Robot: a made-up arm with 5 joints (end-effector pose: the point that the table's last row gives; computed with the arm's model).
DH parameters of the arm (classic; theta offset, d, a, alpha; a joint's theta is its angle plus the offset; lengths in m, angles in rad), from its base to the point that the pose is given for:
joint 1: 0 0.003 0.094 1.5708
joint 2: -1.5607 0 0.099 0
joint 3: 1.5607 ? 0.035 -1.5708
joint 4: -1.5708 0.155 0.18 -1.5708
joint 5: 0 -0.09 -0.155 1.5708
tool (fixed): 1.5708 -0.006 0 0
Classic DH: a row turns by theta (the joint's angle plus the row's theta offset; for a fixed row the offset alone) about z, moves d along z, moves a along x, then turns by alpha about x.
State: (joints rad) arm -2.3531 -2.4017 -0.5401 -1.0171 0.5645
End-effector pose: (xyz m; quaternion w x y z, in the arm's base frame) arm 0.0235 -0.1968 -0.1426 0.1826 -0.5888 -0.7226 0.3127
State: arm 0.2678 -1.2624 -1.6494 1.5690 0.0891
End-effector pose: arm -0.0239 0.0069 -0.2002 0.0427 0.6042 0.7937 0.0558
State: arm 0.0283 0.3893 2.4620 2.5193 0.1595
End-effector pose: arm -0.0374 0.0706 -0.2193 0.1169 -0.9312 -0.3042 0.1631
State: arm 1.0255 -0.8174 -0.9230 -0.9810 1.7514
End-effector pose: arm 0.1294 0.3396 0.0627 0.9078 0.0821 0.2742 -0.3064
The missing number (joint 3, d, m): -0.103
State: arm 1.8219 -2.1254 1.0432 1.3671 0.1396
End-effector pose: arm -0.0540 0.1716 0.0973 0.0122 0.1173 -0.5604 -0.8198
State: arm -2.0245 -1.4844 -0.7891 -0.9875 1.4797
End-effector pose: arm -0.0623 -0.3332 -0.0931 0.2830 -0.3504 -0.2991 0.8412
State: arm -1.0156 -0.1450 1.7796 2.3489 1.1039
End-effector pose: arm -0.0206 0.2466 0.0589 0.8379 -0.3352 0.2909 0.3177
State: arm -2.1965 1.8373 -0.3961 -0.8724 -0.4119
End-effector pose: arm 0.0623 -0.1630 -0.0120 0.0562 0.4026 0.3559 0.8415
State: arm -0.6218 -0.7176 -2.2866 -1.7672 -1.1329
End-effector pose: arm 0.2027 0.1188 -0.0753 0.2688 0.4697 -0.7418 -0.3961
